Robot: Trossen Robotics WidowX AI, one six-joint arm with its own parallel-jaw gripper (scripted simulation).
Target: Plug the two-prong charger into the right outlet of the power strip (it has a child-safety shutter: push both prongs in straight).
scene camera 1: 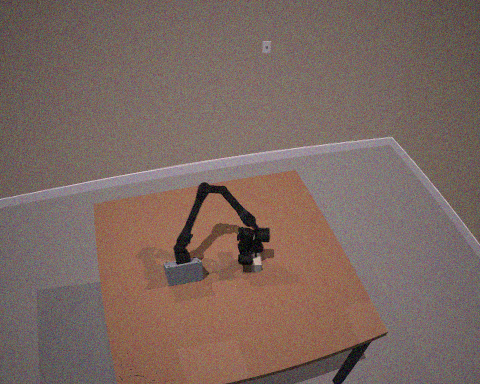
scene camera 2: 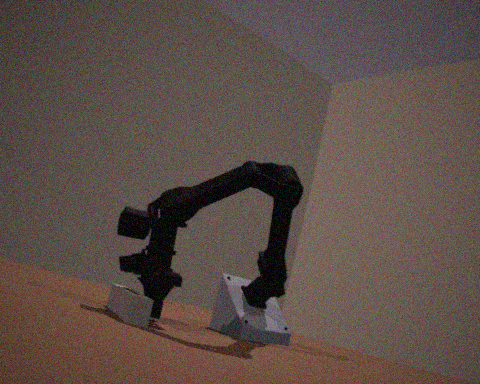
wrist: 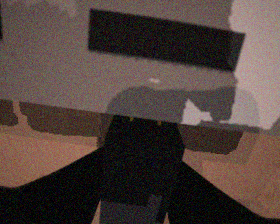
Labels:
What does the gripper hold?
A black two-prong charger.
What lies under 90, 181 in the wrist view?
The gripper.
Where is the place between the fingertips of the gripper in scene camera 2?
150, 311

